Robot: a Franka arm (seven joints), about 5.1 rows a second.
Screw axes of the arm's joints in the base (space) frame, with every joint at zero. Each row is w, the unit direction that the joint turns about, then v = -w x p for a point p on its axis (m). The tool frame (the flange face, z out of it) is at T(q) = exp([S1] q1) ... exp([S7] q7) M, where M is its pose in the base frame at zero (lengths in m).
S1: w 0 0 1 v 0 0 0
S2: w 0 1 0 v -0.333 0 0
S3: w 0 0 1 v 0 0 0
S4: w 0 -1 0 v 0.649 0 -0.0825
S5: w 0 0 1 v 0 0 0
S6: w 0 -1 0 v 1.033 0 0
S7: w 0 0 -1 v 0 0.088 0
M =
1 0 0 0.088
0 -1 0 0
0 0 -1 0.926
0 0 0 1
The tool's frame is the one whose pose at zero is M.
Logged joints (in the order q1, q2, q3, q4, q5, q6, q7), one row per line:
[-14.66, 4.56, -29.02, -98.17, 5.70, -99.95, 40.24]
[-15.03, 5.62, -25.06, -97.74, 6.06, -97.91, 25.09]
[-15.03, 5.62, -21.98, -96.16, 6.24, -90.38, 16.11]
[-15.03, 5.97, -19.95, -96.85, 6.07, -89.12, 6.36]
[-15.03, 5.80, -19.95, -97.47, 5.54, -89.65, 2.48]
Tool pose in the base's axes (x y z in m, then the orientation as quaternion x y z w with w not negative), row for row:
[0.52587, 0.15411, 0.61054, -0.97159, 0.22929, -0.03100, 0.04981]
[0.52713, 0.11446, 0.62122, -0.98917, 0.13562, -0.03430, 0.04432]
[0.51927, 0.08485, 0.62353, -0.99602, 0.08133, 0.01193, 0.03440]
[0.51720, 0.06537, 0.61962, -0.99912, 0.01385, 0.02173, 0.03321]
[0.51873, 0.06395, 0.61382, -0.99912, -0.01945, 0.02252, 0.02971]
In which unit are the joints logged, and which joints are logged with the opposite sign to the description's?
The joints are logged in degrees. Opposite sign: q2, q3, q6.
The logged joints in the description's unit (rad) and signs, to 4 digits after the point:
[-0.2559, -0.0796, 0.5065, -1.7134, 0.0995, 1.7445, 0.7023]
[-0.2623, -0.0981, 0.4374, -1.7059, 0.1058, 1.7089, 0.4379]
[-0.2623, -0.0981, 0.3836, -1.6783, 0.1089, 1.5774, 0.2812]
[-0.2623, -0.1042, 0.3482, -1.6904, 0.1059, 1.5554, 0.1110]
[-0.2623, -0.1012, 0.3482, -1.7012, 0.0967, 1.5647, 0.0433]

